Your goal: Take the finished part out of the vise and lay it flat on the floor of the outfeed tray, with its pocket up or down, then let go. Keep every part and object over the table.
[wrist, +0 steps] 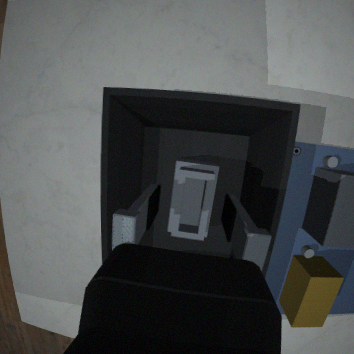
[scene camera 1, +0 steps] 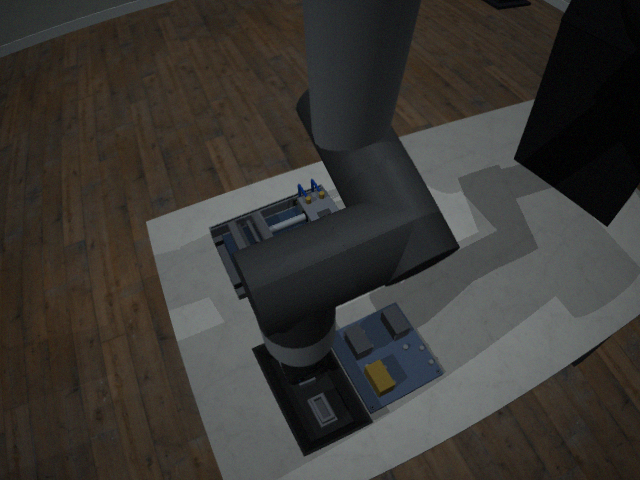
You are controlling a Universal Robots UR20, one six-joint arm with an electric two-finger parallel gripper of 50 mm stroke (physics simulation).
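Places are measured from the arm's base along level axes (x ahead, y left, z up), in metres.
Where they show: gripper, between the fingertips: (wrist: 190,202).
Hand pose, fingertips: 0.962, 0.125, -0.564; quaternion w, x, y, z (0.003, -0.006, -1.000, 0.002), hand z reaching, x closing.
Note:
Each offset is from my fingertips to the centre of the thing, as dx, dy, dz.
The finished part {-0.001, -0.001, -0.007} (wrist: 192,200) is a grey rectangular block lying inside the black outfeed tray (wrist: 200,93) (scene camera 1: 279,404), looking flat on its floor, with its pocket up. My gripper (wrist: 190,202) (scene camera 1: 306,375) is open, with one finger on each side of the part and a gap on both sides. In the scene view the arm hides most of this part; a light sliver under the gripper looks like its near end. A similar grey part {-0.001, +0.091, -0.007} (scene camera 1: 322,409) with a pocket lies nearer the tray's front end. The vise {-0.093, -0.318, +0.013} (scene camera 1: 263,226) is partly hidden behind the arm.
A blue plate {-0.167, +0.036, -0.033} (scene camera 1: 416,364) (wrist: 290,200) stands right of the tray, bearing two grey blocks {-0.127, -0.008, -0.010} (scene camera 1: 358,341) {-0.216, -0.010, -0.010} (scene camera 1: 395,320), a yellow block {-0.128, +0.082, -0.010} (scene camera 1: 378,377) (wrist: 311,292) and small pegs. The tray's walls surround the fingers. The table edge runs along the left.

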